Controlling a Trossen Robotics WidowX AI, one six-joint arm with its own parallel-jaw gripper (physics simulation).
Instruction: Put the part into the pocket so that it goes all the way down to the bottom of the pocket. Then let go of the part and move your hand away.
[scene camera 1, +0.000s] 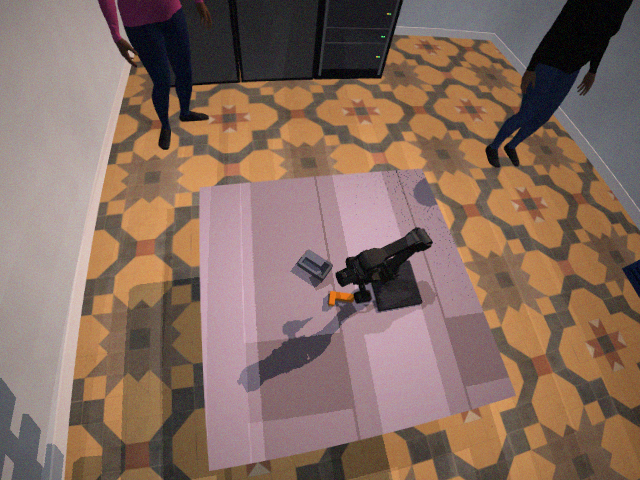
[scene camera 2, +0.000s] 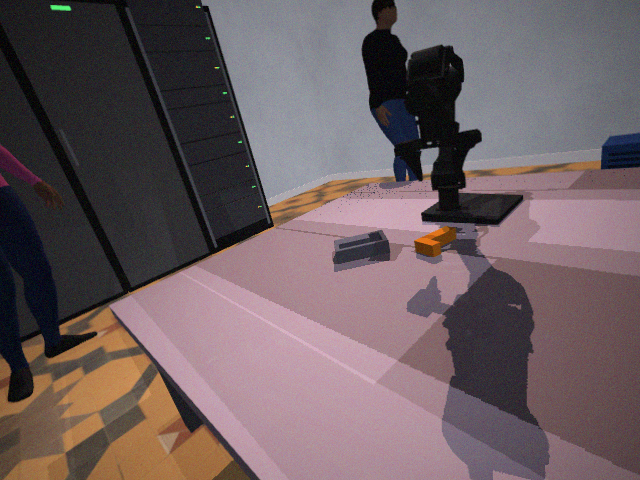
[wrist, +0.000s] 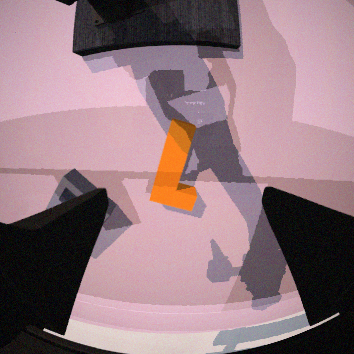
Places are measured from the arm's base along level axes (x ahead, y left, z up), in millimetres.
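Pixels of known places: gripper, fingertip midpoint: (scene camera 1: 354, 286) (scene camera 2: 438, 180) (wrist: 186, 195); arm's base, origin of the base link: (scene camera 1: 384, 275) (scene camera 2: 448, 206) (wrist: 115, 0).
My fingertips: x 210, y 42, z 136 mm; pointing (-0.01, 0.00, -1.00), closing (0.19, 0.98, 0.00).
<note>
For each thing: its top centre in the pictures, then the offset to it from my fingertips. Level surfaces: height alone.
- orange L-shaped block, middle of its top: (wrist: 182, 168) (scene camera 2: 439, 235) (scene camera 1: 341, 298) dx +31, dy -3, dz -130 mm
- grey block, middle of its top: (wrist: 66, 222) (scene camera 2: 359, 240) (scene camera 1: 315, 263) dx +82, dy -201, dz -124 mm
- pink table, its level: dz -160 mm
The part is an orange L-shaped block (scene camera 1: 331, 298) (scene camera 2: 428, 246) (wrist: 169, 170) lying on the table, near the front of the arm's base. The pocket is a recess in a grey block (scene camera 1: 311, 274) (scene camera 2: 361, 254), which stands on the table apart from the part. The grey block also shows at the left in the wrist view (wrist: 115, 212), partly hidden by a finger. My gripper (scene camera 1: 353, 286) (scene camera 2: 438, 167) (wrist: 186, 195) is open and empty, above the table. In the wrist view the part shows between the fingertips and beyond them, well below. The bottom of the pocket is too small to make out.
The arm's black base plate (scene camera 1: 398, 291) (scene camera 2: 480, 209) (wrist: 155, 35) rests on the pink table (scene camera 1: 289, 217) (scene camera 2: 232, 356). The arm's shadow falls across the table. Dark cabinets (scene camera 1: 279, 41) (scene camera 2: 98, 129) and two people stand beyond the table.
</note>
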